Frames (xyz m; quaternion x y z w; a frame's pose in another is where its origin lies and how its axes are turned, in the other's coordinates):
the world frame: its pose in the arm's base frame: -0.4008 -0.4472 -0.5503 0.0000 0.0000 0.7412 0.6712
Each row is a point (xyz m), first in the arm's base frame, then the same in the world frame.
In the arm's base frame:
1: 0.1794 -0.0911 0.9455
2: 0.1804 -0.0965 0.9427
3: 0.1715 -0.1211 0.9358
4: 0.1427 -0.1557 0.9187
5: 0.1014 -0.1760 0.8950
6: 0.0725 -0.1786 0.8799
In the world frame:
1: 0.2970 -0.6126 1.4958
2: 0.2915 -0.6130 1.4930
3: 0.2679 -0.6017 1.4861
4: 0.2363 -0.5697 1.4690
5: 0.2202 -0.5266 1.4453
6: 0.2205 -0.4975 1.4302

